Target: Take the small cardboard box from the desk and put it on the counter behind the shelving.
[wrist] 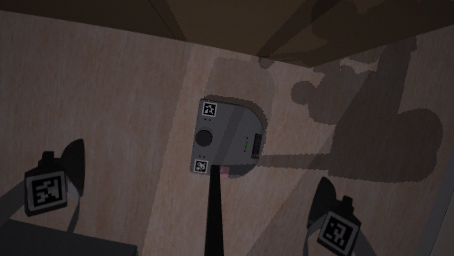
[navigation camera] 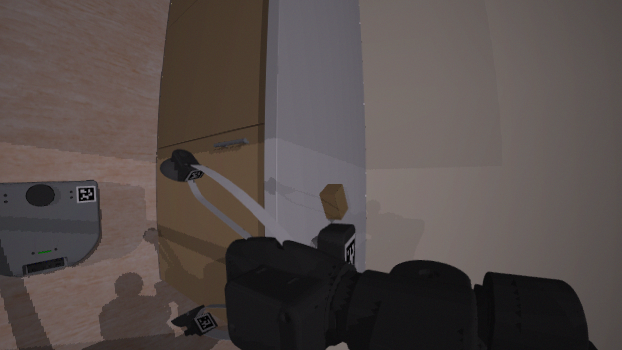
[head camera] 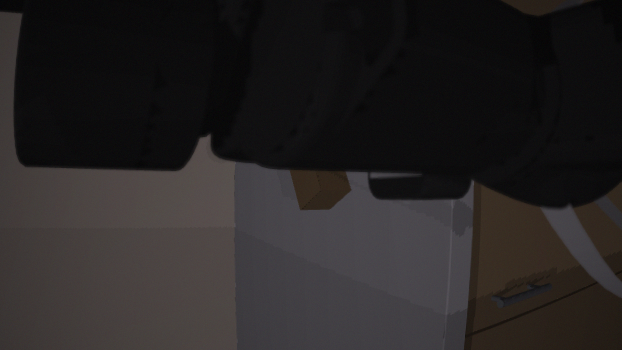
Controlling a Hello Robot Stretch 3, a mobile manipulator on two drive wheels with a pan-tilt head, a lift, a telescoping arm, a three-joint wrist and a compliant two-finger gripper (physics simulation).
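Frame: origin at the robot's base, x ahead, y left, z up, level; millimetres.
Seen in the pictures: gripper, fingertip midpoint: point(navigation camera: 175, 242); robot's base, link origin: point(navigation camera: 40, 194).
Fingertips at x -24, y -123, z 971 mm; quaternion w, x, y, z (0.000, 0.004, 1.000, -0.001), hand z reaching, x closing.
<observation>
Offsets run from my fingertips to a thing's middle. "spot": to the spot under its first point. Level surfaces: height alone.
The small cardboard box @[dy -484, dx -8, dz -36 mm] point(head camera: 320, 192) point(navigation camera: 333, 201) stands on the white top of the desk @[dz -61 mm] point(head camera: 340, 270) point(navigation camera: 315, 75). In the head view the dark wrist and arm cover its upper part. In the navigation view it is just above the dark wrist. My gripper point(navigation camera: 191, 245) point(wrist: 202, 178) is open and empty, with its fingertips wide apart. It is turned away from the box, out past the wooden front of the desk. The wrist view looks down at the floor, and the box does not show there. The counter and the shelving do not show.
The desk's wooden front point(head camera: 540, 240) point(navigation camera: 215, 85) point(wrist: 225, 25) bears a handle @[spot: dy -248, dx +164, dz -212 mm] point(head camera: 522, 295) point(navigation camera: 231, 143). My grey wheeled base point(navigation camera: 40, 215) point(wrist: 230, 135) is on the wooden floor. A pale wall point(head camera: 125, 200) point(navigation camera: 550, 125) is on the far side of the desk.
</observation>
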